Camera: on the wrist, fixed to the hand. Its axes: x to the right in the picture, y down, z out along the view.
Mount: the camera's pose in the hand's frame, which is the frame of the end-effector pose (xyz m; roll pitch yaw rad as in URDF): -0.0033 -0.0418 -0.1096 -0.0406 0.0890 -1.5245
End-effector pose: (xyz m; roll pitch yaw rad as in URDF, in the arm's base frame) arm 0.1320 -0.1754 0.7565 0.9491 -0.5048 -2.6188
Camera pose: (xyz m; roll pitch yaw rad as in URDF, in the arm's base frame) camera 0.1258 -0.2537 0.6693 0.8168 0.8197 2.8264
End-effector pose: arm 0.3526 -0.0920 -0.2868 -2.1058 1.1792 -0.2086
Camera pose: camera 0.4193 -0.1807 -0.2487 -1.7890 -0.3061 0.2602
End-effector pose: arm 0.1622 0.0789 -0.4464 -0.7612 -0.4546 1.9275
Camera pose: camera 0.2547 0.1339 -0.4932 0.4863 -0.6176 0.0685
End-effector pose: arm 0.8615 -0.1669 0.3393 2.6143 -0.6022 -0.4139
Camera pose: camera 0.8575 -0.0655 0.3981 2.4345 0.3291 0.8586
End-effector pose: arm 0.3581 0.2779 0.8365 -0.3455 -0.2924 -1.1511
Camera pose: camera 0.2974 0.2262 0.7504 0.2456 -0.2587 -2.7518
